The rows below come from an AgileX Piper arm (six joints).
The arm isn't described. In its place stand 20 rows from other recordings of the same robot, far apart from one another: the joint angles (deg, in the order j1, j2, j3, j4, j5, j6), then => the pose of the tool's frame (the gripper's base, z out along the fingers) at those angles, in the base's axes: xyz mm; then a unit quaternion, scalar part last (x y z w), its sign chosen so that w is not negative.
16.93 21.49 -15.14 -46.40 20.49 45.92 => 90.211, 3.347, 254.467, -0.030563, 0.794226, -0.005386, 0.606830
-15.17 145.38 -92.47 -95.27 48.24 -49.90 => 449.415, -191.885, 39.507, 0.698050, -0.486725, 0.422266, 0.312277
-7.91 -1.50 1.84 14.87 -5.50 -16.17 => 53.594, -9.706, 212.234, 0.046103, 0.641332, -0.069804, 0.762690
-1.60 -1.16 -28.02 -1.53 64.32 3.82 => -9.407, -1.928, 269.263, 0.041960, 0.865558, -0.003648, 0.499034
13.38 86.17 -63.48 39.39 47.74 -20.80 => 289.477, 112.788, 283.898, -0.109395, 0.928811, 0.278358, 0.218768
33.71 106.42 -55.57 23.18 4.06 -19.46 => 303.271, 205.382, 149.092, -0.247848, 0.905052, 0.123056, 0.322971
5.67 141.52 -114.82 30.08 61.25 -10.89 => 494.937, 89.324, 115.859, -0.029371, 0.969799, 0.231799, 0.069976
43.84 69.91 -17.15 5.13 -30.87 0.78 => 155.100, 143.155, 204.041, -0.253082, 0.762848, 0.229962, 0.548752
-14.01 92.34 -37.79 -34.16 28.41 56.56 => 240.730, -85.122, 142.874, 0.351370, 0.915926, -0.118373, 0.153642
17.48 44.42 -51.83 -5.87 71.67 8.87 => 109.398, 25.189, 345.806, -0.074925, 0.960062, 0.010537, 0.269362
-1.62 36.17 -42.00 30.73 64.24 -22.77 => 90.200, 39.345, 327.769, -0.134172, 0.906296, 0.192858, 0.351328
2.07 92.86 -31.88 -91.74 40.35 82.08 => 253.401, -49.771, 151.098, 0.008901, 0.900148, -0.347764, 0.262133
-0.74 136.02 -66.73 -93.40 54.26 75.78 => 384.619, -78.706, 28.924, -0.026303, 0.867189, -0.473909, 0.150669
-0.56 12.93 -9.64 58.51 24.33 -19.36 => 67.157, 31.315, 236.163, 0.136798, 0.758468, 0.324574, 0.548329
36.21 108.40 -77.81 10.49 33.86 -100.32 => 323.778, 248.497, 212.675, -0.870197, 0.411300, -0.080630, 0.259016
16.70 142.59 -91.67 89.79 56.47 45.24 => 431.022, 208.510, 62.735, -0.610778, -0.571339, -0.426101, 0.344905
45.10 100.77 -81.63 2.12 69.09 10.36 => 244.803, 250.114, 262.948, -0.292653, 0.954234, 0.043069, 0.044019
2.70 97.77 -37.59 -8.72 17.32 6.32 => 265.171, 8.393, 117.667, -0.037128, 0.987171, -0.021379, 0.153810
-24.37 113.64 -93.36 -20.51 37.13 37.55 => 404.438, -204.334, 252.576, 0.393695, 0.850157, -0.110104, 0.331835
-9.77 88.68 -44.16 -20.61 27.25 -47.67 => 270.587, -61.475, 182.030, -0.444705, 0.866263, -0.193609, 0.119754
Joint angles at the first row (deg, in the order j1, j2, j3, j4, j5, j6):
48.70, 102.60, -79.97, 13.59, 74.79, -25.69
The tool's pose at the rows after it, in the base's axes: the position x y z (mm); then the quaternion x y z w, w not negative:
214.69, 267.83, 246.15, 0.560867, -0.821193, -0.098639, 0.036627
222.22, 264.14, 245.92, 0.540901, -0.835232, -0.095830, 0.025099
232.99, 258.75, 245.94, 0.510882, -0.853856, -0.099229, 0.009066
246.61, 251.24, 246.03, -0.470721, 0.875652, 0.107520, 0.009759
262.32, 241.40, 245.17, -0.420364, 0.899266, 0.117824, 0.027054
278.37, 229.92, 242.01, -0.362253, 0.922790, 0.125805, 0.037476
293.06, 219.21, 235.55, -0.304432, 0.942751, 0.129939, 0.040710
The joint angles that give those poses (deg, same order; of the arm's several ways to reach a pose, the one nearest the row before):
48.13, 102.60, -79.96, 12.48, 74.13, -24.15
46.95, 102.60, -79.97, 11.91, 72.85, -22.48
45.06, 102.60, -79.97, 11.96, 70.95, -20.50
42.53, 102.64, -79.96, 12.55, 68.61, -18.20
39.50, 102.87, -79.97, 13.47, 66.20, -15.43
36.35, 103.47, -79.97, 14.27, 64.18, -11.94
33.57, 104.57, -79.97, 14.77, 62.50, -8.16

